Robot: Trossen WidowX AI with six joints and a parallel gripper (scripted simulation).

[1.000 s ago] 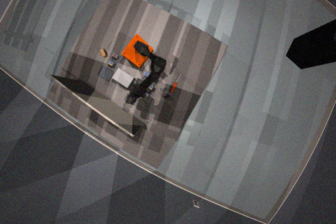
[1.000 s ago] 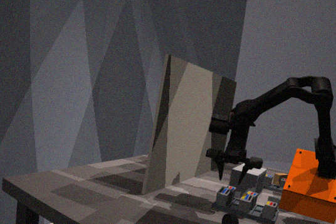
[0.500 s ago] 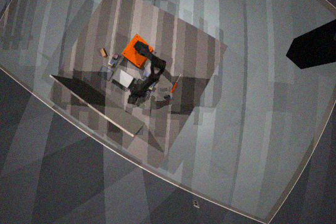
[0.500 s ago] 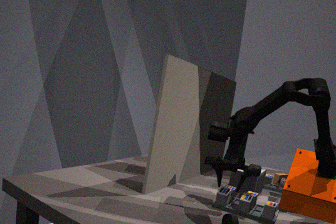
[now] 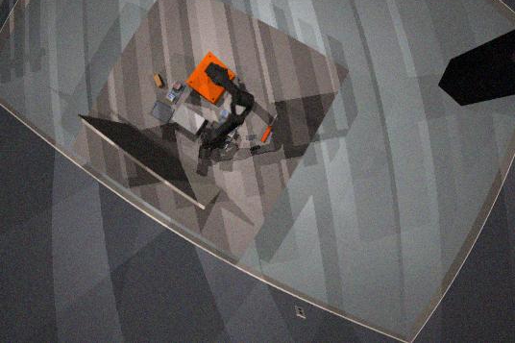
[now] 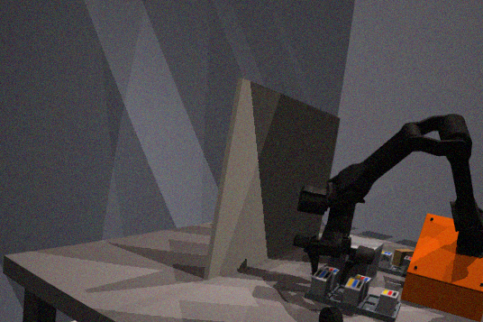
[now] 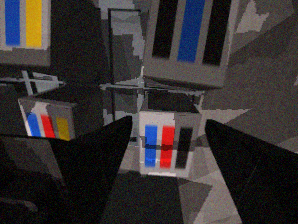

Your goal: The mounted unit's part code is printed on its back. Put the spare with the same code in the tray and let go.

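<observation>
Now: gripper tip 20 mm past the mounted unit, 160 mm to the left of it and 30 mm below it. The rest, counted from my gripper tip: upright panel 220 mm ahead, 160 mm to the right, 200 mm above; small brown block 100 mm behind, 470 mm to the right; small black cylinder 90 mm behind, 220 mm to the left.
</observation>
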